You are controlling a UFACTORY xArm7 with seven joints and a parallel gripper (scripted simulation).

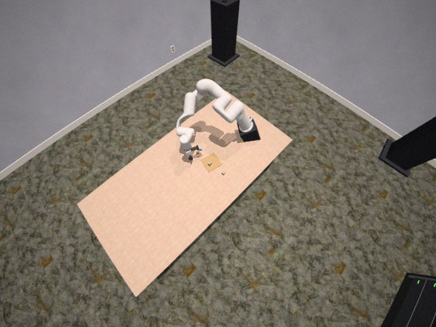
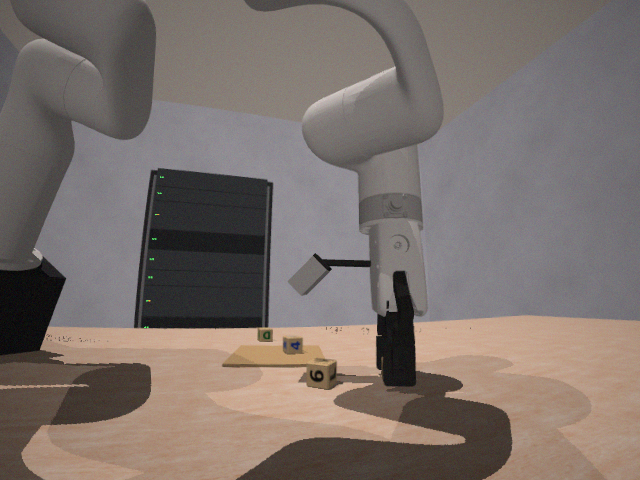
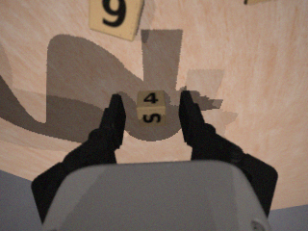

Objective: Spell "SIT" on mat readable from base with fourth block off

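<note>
My gripper is now 90 mm past the tan mat, 180 mm to the right of it and 20 mm above it. The rest, counted from my hand: wooden block (80 mm behind, 330 mm to the left, 10 mm below).
</note>
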